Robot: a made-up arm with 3 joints. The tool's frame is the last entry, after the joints.
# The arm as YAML. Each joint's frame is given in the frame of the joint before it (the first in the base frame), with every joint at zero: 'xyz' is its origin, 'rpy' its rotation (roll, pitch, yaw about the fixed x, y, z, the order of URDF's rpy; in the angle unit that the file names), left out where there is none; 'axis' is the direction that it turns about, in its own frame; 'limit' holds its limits. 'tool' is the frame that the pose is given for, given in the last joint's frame.
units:
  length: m
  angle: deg
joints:
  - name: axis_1
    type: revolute
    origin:
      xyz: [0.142, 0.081, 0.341]
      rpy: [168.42, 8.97, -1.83]
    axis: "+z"
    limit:
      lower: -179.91
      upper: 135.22
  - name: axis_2
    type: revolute
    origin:
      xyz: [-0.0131, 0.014, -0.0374]
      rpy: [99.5, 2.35, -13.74]
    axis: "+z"
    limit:
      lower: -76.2
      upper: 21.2
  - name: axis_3
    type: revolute
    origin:
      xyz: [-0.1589, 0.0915, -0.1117]
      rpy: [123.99, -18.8, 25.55]
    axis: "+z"
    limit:
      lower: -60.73
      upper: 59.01
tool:
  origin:
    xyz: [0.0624, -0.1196, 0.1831]
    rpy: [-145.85, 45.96, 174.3]
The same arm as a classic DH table. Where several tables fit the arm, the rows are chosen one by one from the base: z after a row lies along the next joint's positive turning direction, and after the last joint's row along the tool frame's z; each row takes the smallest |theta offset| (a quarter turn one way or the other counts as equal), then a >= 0, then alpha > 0; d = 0 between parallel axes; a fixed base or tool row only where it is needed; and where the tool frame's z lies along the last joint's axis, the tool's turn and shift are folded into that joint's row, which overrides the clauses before.
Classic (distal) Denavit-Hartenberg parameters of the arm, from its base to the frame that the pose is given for. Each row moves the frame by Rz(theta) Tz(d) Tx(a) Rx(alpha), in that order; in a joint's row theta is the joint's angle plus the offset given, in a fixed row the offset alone. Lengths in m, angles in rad.
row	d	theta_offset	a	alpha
base (fixed)	-0.2436	-0.6824	0.0591	2.8866
axis_1	-0.6433	-0.9130	-0.0161	1.7365
axis_2	-0.2281	0.6183	-0.0694	2.1284
axis_3	0.0754	1.1046	-0.0313	2.1837
tool (fixed)	0.1604	-2.0681	0.0000	0.0000
Joint limits (rad, base to tool): -3.1400..2.3600 -1.3299..0.3700 -1.0599..1.0299

